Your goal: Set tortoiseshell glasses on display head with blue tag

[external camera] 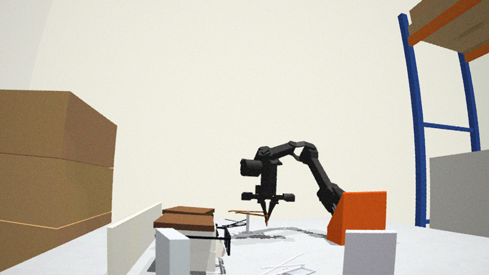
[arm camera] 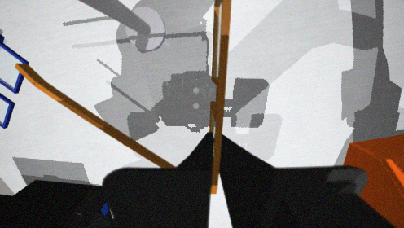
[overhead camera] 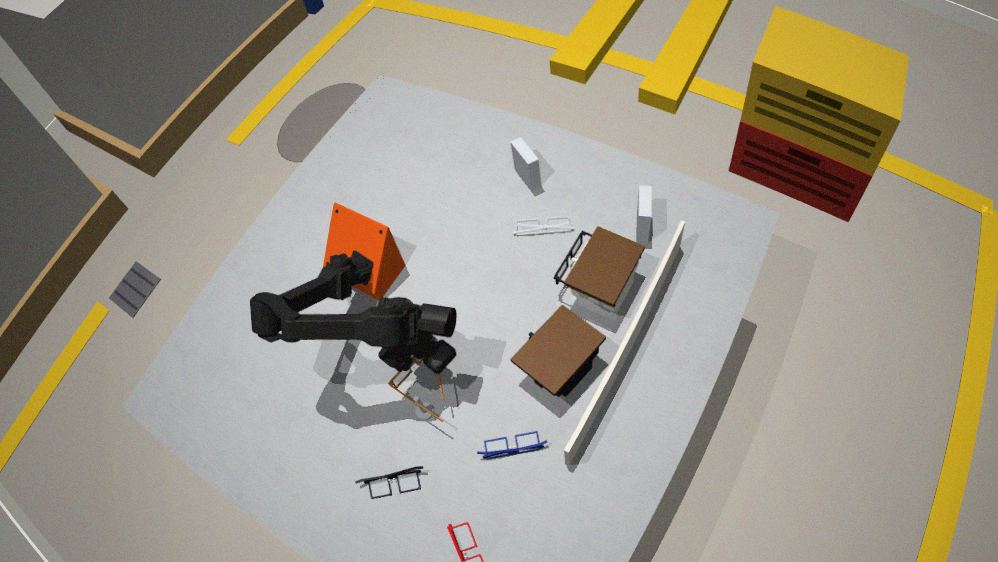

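The small white peg is 10 cm to the right of my gripper tip, 6 cm ahead of it and 4 cm below it. The rest, counted from my gripper tip: cream wall panel: 36 cm ahead, 27 cm to the left, 1 cm below.
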